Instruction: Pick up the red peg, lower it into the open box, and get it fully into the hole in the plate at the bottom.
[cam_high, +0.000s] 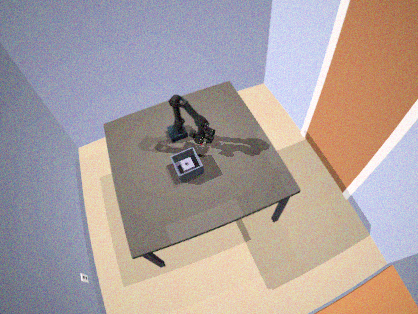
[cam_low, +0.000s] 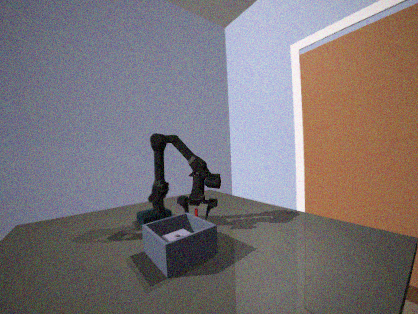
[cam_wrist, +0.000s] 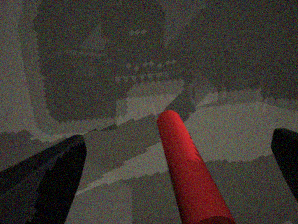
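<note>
My gripper tip is now 10 mm below the red peg. The rest, counted from my gripper tip: plate (170 mm ahead, 160 mm to the right, 10 mm above); then grey box (170 mm ahead, 160 mm to the right, 10 mm below).
</note>
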